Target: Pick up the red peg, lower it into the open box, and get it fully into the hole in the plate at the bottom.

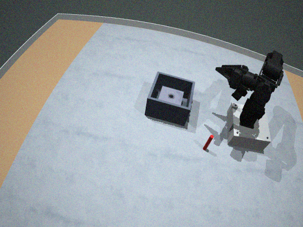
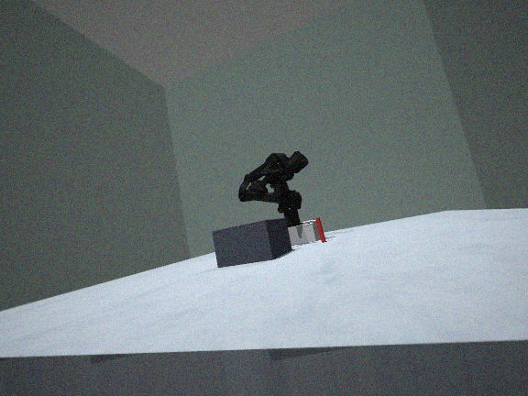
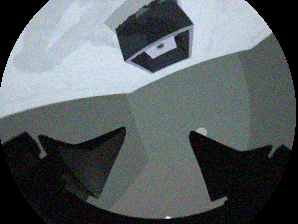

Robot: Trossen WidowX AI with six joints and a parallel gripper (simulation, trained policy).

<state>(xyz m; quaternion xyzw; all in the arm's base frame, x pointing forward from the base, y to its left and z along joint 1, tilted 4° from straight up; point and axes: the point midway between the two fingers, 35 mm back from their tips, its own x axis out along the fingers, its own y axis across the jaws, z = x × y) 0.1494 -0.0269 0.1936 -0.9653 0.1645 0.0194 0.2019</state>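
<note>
My gripper tip is 21 cm above the red peg, 18 cm to the right of it and 5 cm past it. Round my gripper tip: pale plate 20 cm below, 14 cm ahead, 3 cm to the left; then dark box 22 cm below, 14 cm ahead, 3 cm to the left.
</note>
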